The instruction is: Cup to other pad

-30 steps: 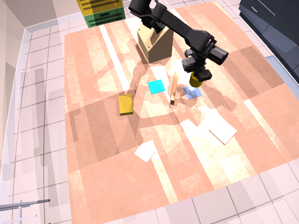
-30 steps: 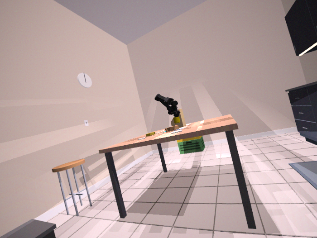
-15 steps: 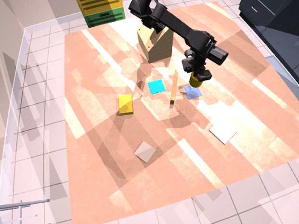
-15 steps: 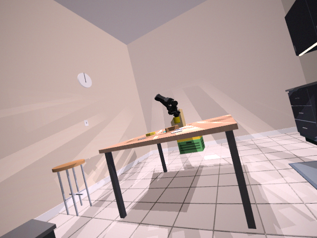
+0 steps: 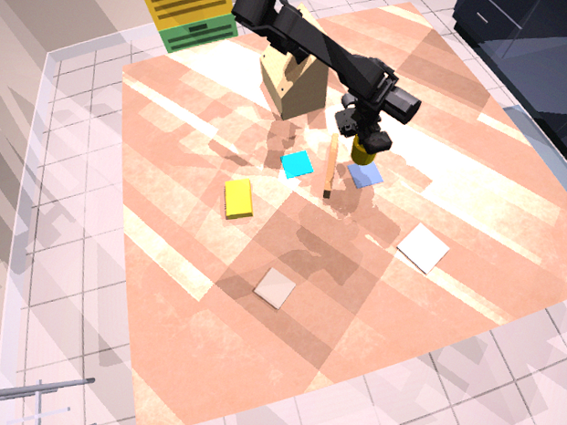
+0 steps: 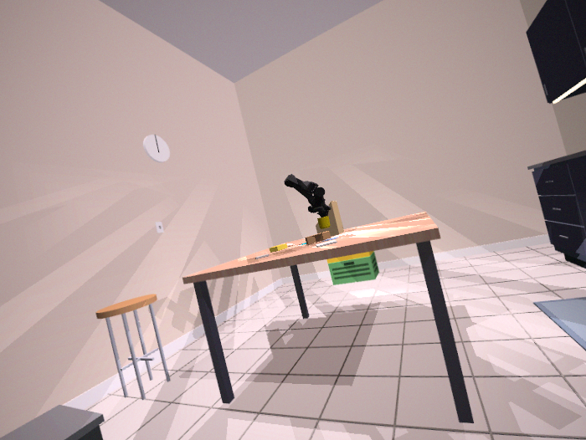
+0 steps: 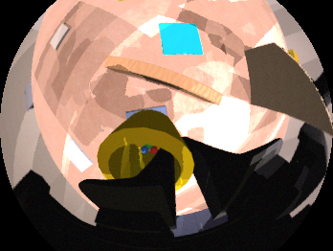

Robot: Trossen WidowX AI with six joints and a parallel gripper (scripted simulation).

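The cyan pad is 170 mm to the right of my gripper tip, 120 mm below it and 40 mm behind it. From my gripper tip the other things lie so: pale blue pad: 120 mm below, 40 mm ahead, 20 mm to the left; then yellow cup: 20 mm ahead; then low wooden bar: 90 mm below, 70 mm to the right.
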